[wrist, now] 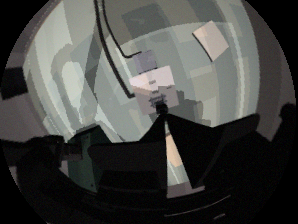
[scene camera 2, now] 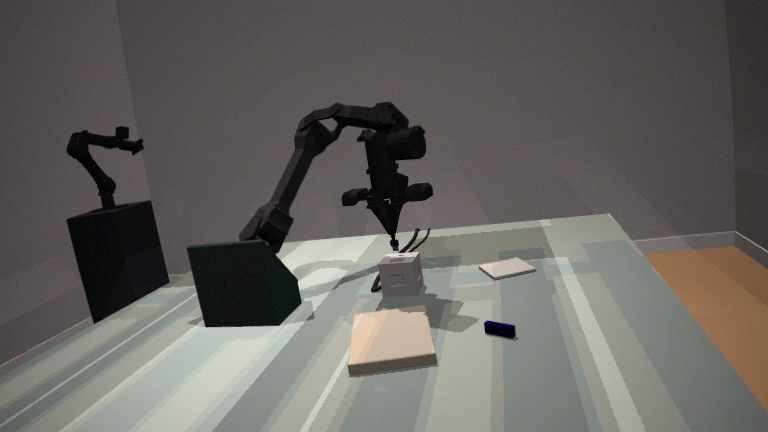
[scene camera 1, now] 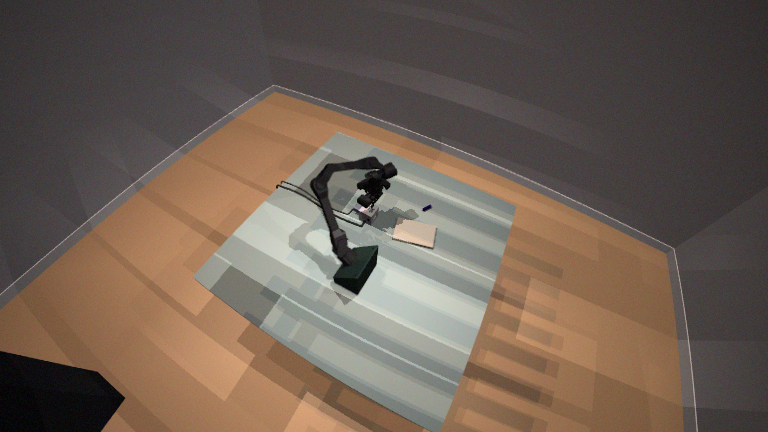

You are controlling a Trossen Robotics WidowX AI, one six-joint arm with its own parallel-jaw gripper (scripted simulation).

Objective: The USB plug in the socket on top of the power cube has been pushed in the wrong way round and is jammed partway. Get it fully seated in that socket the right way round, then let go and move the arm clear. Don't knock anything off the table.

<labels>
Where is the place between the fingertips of the gripper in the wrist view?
164, 117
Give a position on a tan pad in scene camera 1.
At 408, 231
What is the gripper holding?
A USB plug.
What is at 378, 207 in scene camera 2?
The gripper.
</labels>
